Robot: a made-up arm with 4 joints.
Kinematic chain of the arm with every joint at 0, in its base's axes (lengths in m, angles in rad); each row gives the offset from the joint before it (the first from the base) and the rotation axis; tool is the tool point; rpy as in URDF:
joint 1: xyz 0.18 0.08 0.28 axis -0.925 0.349 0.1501
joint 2: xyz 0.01 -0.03 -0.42 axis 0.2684 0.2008 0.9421
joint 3: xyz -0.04 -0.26 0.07 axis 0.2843 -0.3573 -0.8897
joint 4: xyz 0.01 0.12 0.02 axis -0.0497 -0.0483 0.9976
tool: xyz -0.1 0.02 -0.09 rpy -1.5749 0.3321 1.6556
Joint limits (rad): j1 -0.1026..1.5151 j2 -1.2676..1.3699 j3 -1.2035..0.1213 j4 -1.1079..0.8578
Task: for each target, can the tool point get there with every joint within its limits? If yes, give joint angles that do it. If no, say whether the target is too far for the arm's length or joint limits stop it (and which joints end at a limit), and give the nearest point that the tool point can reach.
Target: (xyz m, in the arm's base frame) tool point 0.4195 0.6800 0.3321
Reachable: no: joint limits stop it (at a limit: joint 1, joint 2) | nearest point 0.1377 0.1510 -0.1585 | short by 0.775 m
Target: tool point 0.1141 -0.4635 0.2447
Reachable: yes | joints 0.8530 0.5642 -0.8223 -0.0178
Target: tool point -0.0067 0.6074 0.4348
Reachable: no: joint limits stop it (at a limit: joint 1, joint 2, joint 3) | nearest point -0.1206 0.2426 -0.1678 | short by 0.714 m
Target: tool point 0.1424 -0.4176 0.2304
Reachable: yes | joints 1.0485 0.8814 -0.1734 -0.0950
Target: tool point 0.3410 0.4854 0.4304
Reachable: no: joint limits stop it (at a limit: joint 1, joint 2, joint 3, joint 4) | nearest point 0.1629 0.1118 -0.1332 | short by 0.699 m
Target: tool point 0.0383 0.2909 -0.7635
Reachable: no: too far | nearest point 0.0021 0.2232 -0.2067 | short by 0.562 m
